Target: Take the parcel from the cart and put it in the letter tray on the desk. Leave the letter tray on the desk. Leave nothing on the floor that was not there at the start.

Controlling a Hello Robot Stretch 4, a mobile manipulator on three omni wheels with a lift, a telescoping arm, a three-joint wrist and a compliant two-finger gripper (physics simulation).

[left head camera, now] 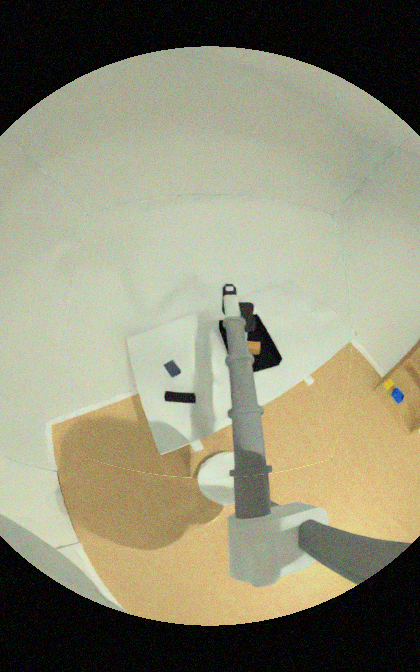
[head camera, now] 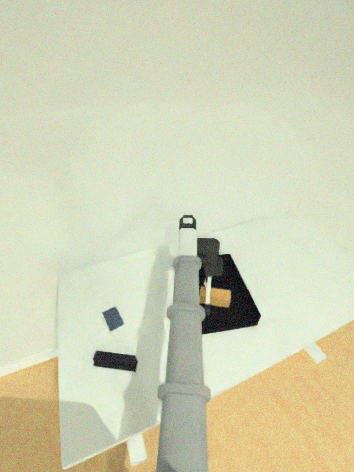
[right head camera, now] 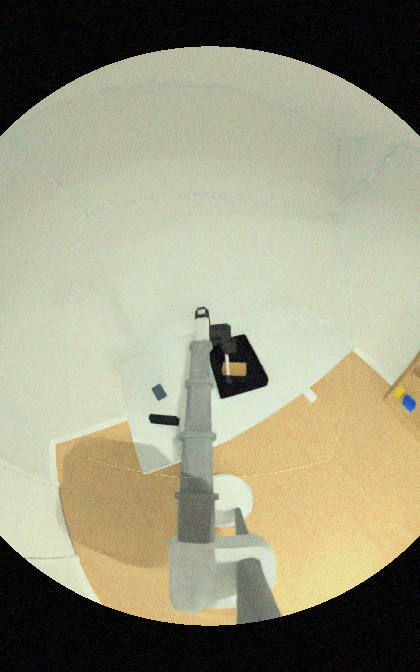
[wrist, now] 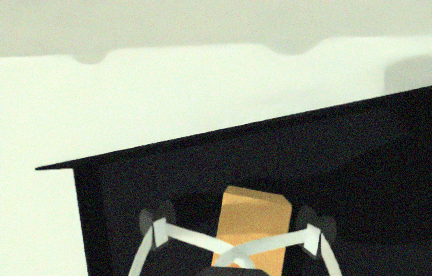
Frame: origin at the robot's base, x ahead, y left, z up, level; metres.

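Seen in the pictures: gripper, fingertip midpoint: (head camera: 205, 301) (wrist: 235, 218).
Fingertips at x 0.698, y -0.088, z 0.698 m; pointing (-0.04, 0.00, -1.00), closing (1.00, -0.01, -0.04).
Pixels of each thing's top centre, then the offset from my fingertips to it. Level surfaces: height alone.
- orange-brown parcel, top centre: (head camera: 215, 293) 0.049 m up, 0.009 m ahead, 0.037 m right
- black letter tray, top centre: (head camera: 215, 284) 0.064 m up, 0.044 m ahead, 0.041 m right
- white desk, surface height: 0.006 m down
- black block, top centre: (head camera: 113, 357) 0.048 m up, 0.276 m back, 0.329 m left
- dark blue block, top centre: (head camera: 112, 317) 0.012 m up, 0.102 m back, 0.385 m left
The orange-brown parcel (head camera: 220, 297) (left head camera: 255, 347) (right head camera: 240, 369) (wrist: 255, 220) lies inside the black letter tray (head camera: 240, 315) (left head camera: 270, 352) (right head camera: 252, 382) (wrist: 87, 215), near its middle in the head views. The tray stands on the white desk (head camera: 285, 280) (left head camera: 300, 340) (right head camera: 295, 340) (wrist: 150, 90). My gripper (head camera: 207, 297) (right head camera: 227, 367) (wrist: 235, 218) is open and low over the tray. In the wrist view its fingertips stand on either side of the parcel, with a gap on both sides. The arm partly hides tray and gripper in the left head view. I cannot tell which object is the cart.
A black block (head camera: 115, 361) (left head camera: 180, 397) (right head camera: 164, 419) and a dark blue block (head camera: 113, 319) (left head camera: 172, 368) (right head camera: 159, 392) lie on the desk's left part. At far right, a wooden piece bears a yellow (left head camera: 389, 384) (right head camera: 399, 392) and a blue object (left head camera: 397, 395) (right head camera: 409, 403). Walls stand behind the desk.
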